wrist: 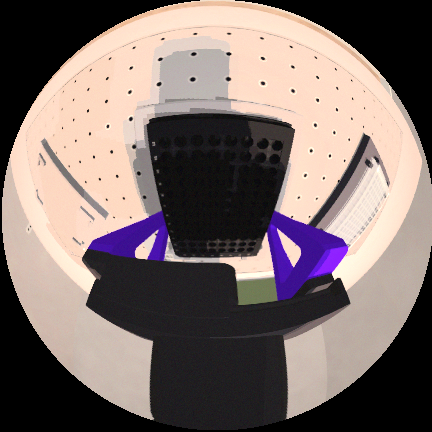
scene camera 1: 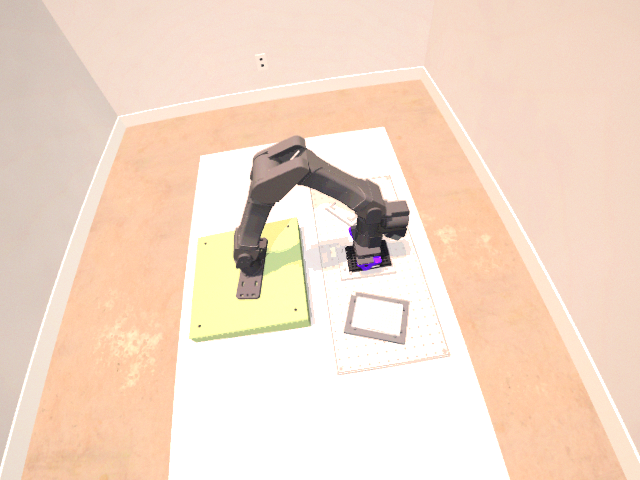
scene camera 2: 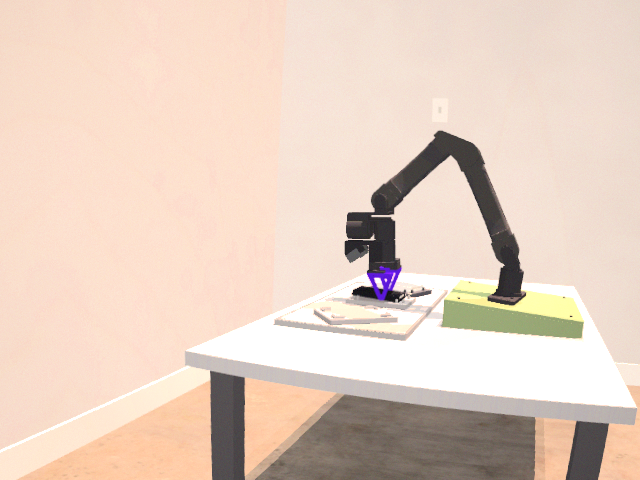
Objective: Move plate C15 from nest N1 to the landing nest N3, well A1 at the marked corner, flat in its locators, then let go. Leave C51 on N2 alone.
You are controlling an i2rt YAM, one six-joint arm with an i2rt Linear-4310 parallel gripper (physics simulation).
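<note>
The black well plate, C15 [scene camera 1: 353, 258] [scene camera 2: 364, 292] [wrist: 220, 190], is low at the middle nest [scene camera 1: 368, 276] [scene camera 2: 400, 304] and looks about level. Whether it touches the locators is hidden, and its A1 label is unreadable. My gripper [scene camera 1: 364, 253] [scene camera 2: 381, 295] [wrist: 217, 214] points down, its purple fingers shut on the plate's two opposite sides. A white plate, C51 [scene camera 1: 378, 316] [wrist: 365, 195], sits on the dark nest [scene camera 1: 373, 337] [wrist: 342, 182], away from my fingers. A pale nest without a plate [scene camera 1: 341, 212] [scene camera 2: 356, 314] [wrist: 72, 180] is on the other side.
The nests stand on a perforated board [scene camera 1: 392, 356] [scene camera 2: 361, 330] [wrist: 280, 55] on the white table [scene camera 1: 248, 403] [scene camera 2: 320, 356]. The arm's base is on a yellow-green block [scene camera 1: 258, 320] [scene camera 2: 506, 322] beside the board. The arm partly covers the pale nest in scene camera 1.
</note>
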